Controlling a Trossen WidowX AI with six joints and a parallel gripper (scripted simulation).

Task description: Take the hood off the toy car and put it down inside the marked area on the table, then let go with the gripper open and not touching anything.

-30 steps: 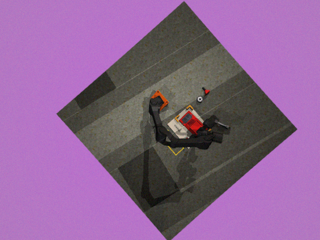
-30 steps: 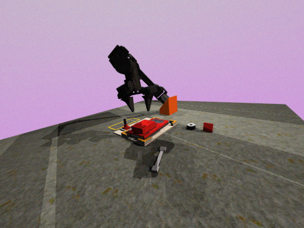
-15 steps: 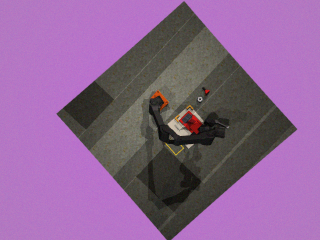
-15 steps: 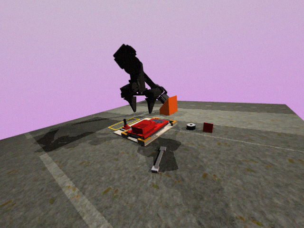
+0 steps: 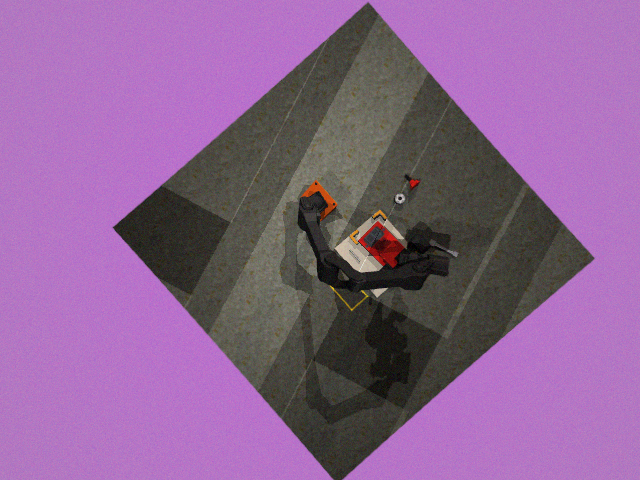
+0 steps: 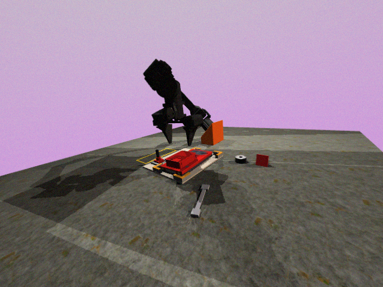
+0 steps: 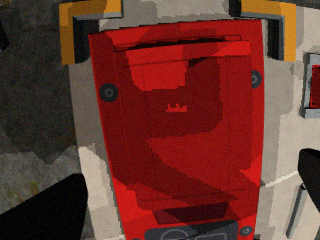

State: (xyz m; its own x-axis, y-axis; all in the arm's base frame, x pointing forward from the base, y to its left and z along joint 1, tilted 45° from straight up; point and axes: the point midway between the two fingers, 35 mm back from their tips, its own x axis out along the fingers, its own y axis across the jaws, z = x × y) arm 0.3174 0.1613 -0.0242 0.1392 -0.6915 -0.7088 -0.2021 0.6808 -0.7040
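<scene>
Now: gripper tip 50 mm above the red hood. Also, from my gripper tip: grey wrench-like bar (80 mm ahead, 180 mm to the left, 90 mm below); black wheel (170 mm behind, 140 mm to the left, 80 mm below).
</scene>
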